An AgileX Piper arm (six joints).
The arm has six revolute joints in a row. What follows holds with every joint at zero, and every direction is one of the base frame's.
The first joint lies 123 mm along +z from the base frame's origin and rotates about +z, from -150 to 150 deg.
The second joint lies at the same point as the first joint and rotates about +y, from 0 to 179.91 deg.
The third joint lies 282.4 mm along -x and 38.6 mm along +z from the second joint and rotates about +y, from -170 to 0 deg.
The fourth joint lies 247.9 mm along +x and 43.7 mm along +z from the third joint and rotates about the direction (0.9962, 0, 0.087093), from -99.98 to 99.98 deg.
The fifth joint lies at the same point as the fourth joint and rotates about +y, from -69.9 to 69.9 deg.
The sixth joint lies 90.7 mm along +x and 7.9 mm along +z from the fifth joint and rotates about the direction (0.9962, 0, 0.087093), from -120 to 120 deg.
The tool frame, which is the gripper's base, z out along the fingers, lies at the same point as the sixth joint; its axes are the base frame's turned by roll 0, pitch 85 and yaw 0 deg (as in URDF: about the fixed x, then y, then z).
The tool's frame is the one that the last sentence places.
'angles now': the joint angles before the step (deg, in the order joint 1, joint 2, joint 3, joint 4, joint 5, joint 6). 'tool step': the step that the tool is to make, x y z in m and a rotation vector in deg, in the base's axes. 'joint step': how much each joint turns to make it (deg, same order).
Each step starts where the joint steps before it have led.
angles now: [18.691, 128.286, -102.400, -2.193, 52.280, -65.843]
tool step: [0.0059, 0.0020, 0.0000, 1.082, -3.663, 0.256]
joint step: [0.012, 0.232, 0.033, -0.219, -4.086, -0.013]
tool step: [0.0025, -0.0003, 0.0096, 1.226, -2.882, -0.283]
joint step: [-0.163, -1.001, 0.016, 0.162, -2.135, 0.156]
